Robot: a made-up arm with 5 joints.
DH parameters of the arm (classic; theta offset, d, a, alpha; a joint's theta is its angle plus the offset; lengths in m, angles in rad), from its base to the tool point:
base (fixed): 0.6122 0 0.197 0
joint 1: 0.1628 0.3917 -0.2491 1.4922
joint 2: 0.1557 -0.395 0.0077 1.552
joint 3: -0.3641 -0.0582 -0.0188 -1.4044
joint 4: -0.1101 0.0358 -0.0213 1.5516
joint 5: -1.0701 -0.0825 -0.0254 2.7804
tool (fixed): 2.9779 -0.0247 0 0
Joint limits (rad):
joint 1: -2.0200..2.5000
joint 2: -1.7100..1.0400
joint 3: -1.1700..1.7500
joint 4: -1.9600..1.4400
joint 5: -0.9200..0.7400
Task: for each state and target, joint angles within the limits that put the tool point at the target. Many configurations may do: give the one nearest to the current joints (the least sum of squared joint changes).
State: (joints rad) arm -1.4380 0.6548 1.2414 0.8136 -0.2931
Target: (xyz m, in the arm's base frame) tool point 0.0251 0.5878 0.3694
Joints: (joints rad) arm -1.3063 0.6430 0.4975 0.8487 -0.3038
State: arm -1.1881 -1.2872 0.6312 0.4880 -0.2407
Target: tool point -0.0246 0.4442 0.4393
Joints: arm -0.7003 -1.5486 0.5525 0.4175 -0.3218
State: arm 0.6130 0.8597 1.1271 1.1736 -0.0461
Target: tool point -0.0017 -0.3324 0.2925
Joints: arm 1.3003 1.0400 0.6334 1.4400 0.2595
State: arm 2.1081 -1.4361 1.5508 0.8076 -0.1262
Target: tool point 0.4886 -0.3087 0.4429
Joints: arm 2.5000 -0.9643 1.6045 1.2697 0.0364
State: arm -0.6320 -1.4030 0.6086 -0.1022 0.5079
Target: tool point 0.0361 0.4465 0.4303
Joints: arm -0.8750 -1.2708 -0.0418 0.0933 0.4608
